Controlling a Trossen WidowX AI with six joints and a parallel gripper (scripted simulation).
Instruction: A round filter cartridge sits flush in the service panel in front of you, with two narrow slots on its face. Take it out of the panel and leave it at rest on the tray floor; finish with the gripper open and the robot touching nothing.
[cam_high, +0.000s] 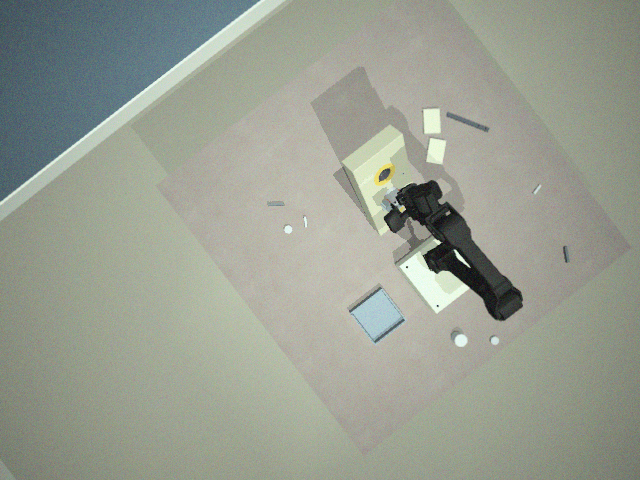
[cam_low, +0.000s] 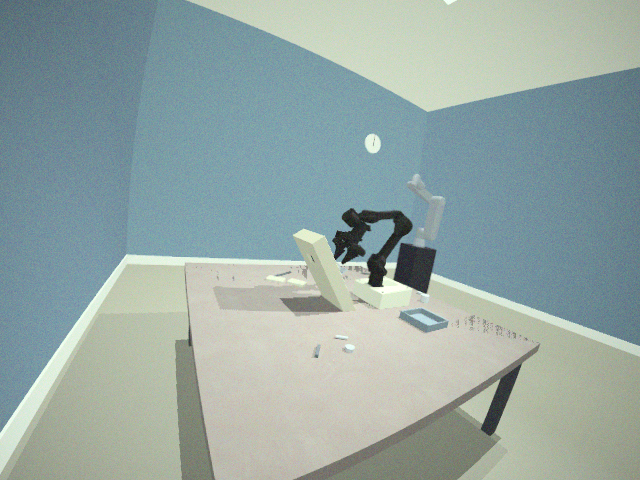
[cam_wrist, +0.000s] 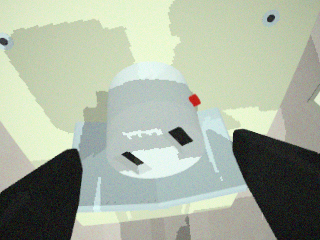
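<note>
My gripper tip is now 1 cm short of the white round filter cartridge and 2 cm above it. From my gripper tip the other things lie so: grey flap 6 cm below; blue-grey tray 36 cm behind, 22 cm to the left, 19 cm below; panel 5 cm ahead, 1 cm to the left, 4 cm below.
</note>
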